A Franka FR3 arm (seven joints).
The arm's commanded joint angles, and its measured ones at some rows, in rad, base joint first. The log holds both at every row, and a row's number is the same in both.
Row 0, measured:
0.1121, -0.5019, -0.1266, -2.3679, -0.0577, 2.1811, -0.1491
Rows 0 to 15, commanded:
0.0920, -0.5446, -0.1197, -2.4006, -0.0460, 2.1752, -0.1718
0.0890, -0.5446, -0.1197, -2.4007, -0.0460, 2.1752, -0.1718
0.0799, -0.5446, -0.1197, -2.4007, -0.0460, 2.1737, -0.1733
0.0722, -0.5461, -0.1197, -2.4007, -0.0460, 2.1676, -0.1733
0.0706, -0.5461, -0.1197, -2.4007, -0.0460, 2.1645, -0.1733
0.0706, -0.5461, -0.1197, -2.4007, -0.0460, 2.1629, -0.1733
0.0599, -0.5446, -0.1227, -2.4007, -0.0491, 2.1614, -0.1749
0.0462, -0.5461, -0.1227, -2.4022, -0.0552, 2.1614, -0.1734
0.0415, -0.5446, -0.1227, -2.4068, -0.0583, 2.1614, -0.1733
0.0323, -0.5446, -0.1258, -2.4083, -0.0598, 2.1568, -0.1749
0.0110, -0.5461, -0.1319, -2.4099, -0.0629, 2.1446, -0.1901
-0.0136, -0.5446, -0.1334, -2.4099, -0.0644, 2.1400, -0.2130
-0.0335, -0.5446, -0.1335, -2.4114, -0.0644, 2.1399, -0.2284
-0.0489, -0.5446, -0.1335, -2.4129, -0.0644, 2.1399, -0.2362
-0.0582, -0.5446, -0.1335, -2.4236, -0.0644, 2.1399, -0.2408
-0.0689, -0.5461, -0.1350, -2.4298, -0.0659, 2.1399, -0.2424
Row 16, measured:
-0.0292, -0.5024, -0.1411, -2.4021, -0.0616, 2.1476, -0.2146
